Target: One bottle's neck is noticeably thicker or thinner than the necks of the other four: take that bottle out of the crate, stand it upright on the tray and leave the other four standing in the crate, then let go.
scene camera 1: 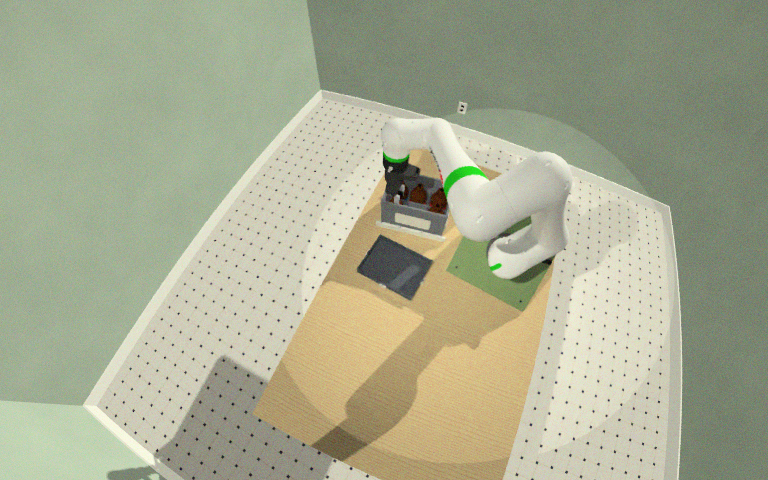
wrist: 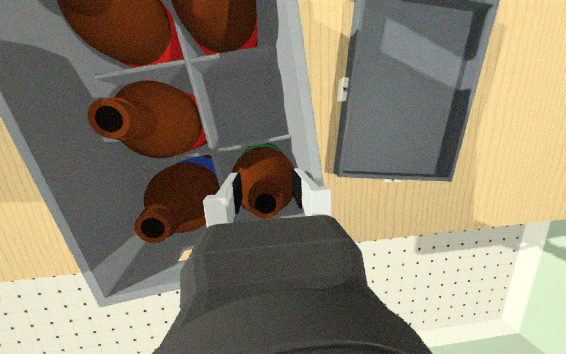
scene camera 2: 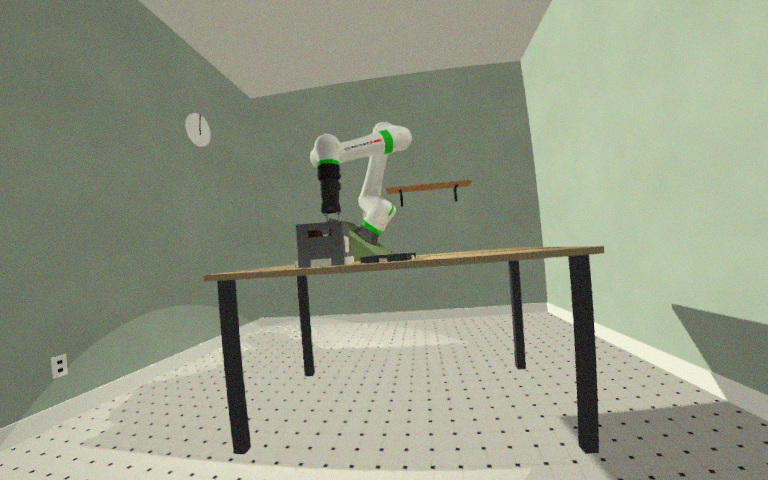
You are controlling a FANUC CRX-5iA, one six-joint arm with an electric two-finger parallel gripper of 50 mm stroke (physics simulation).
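Frame: origin at the arm's base, x down, y left, z ahead, level; metres.
Where they show: gripper, fingertip midpoint: (scene camera 1: 398,200) (wrist: 266,183); arm's base, origin of the base link: (scene camera 2: 364,238).
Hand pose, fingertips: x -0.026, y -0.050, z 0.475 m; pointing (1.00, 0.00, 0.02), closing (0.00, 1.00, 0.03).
Each offset is from my fingertips to the top centre of the thing. "*": to the spot under its first point.
The grey crate {dx -0.023, dy -0.059, dz -0.067 m} (scene camera 1: 386,213) (scene camera 2: 320,249) (wrist: 303,80) holds five brown bottles. In the wrist view, a green-labelled bottle {dx -0.011, dy -0.002, dz +0.014 m} (wrist: 264,167) is in the corner compartment nearest the tray. A blue-labelled bottle {dx -0.011, dy -0.091, dz +0.024 m} (wrist: 180,192) is beside it, and a red-labelled bottle {dx -0.011, dy -0.101, dz -0.059 m} (wrist: 162,120) is in the middle compartment of that row. Two more red-labelled bottles {* dx +0.033, dy -0.103, dz -0.128 m} (wrist: 120,30) {* dx +0.037, dy -0.026, dz -0.130 m} (wrist: 220,25) are cut off at the top. My gripper (scene camera 1: 399,195) (scene camera 2: 332,216) (wrist: 266,183) is open, its fingers on either side of the green-labelled bottle's neck. The dark tray {dx +0.127, dy +0.221, dz -0.074 m} (scene camera 1: 385,261) (scene camera 2: 390,257) (wrist: 400,135) holds no bottle.
The crate's walls and thin dividers stand close around the fingers. One compartment {* dx +0.144, dy -0.018, dz -0.082 m} (wrist: 245,100) beside the green-labelled bottle is empty. The green base plate (scene camera 1: 472,263) lies under the arm. The wooden table (scene camera 1: 351,339) (scene camera 2: 481,258) extends beyond the tray.
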